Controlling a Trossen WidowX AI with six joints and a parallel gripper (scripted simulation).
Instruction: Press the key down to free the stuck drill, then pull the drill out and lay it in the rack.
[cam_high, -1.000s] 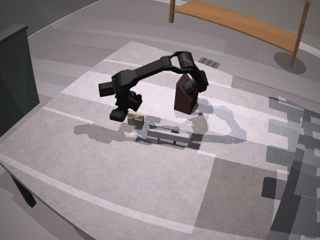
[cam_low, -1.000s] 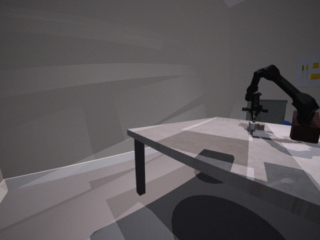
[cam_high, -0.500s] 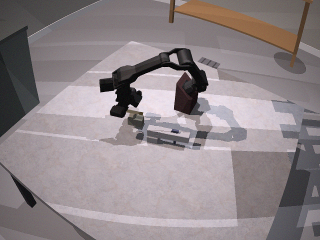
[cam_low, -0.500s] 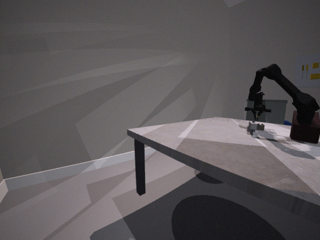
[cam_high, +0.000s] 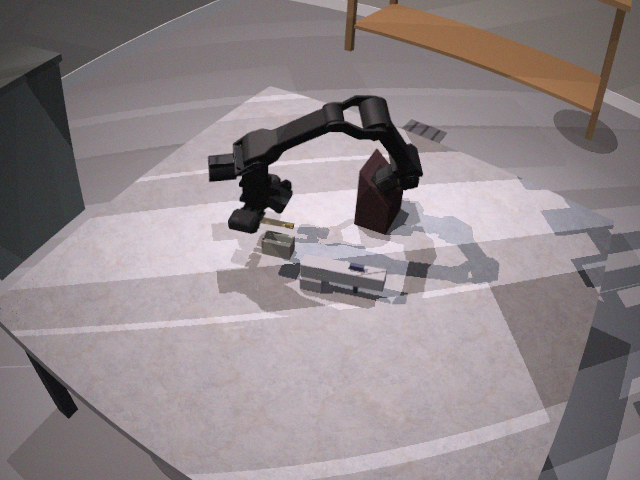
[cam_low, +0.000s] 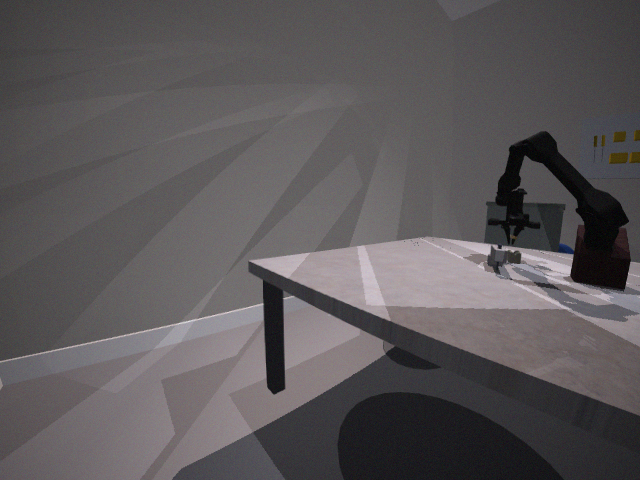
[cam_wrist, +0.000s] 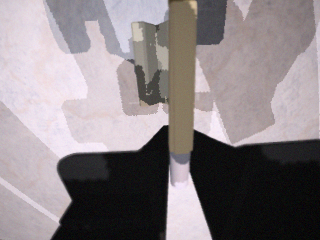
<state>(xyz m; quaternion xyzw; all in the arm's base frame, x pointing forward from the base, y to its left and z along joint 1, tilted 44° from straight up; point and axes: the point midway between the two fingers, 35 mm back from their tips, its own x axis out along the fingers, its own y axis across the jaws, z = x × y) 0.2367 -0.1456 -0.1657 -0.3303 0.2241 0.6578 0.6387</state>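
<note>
My gripper tip is now 4 cm to the right of the drill, 3 cm below it and 1 cm past it. Also, from my gripper tip: grey housing: 22 cm to the left, 3 cm ahead, 2 cm below; then key: 26 cm to the left, 3 cm ahead, 1 cm below; then rack: 5 cm to the left, 4 cm below, 2 cm behind.
</note>
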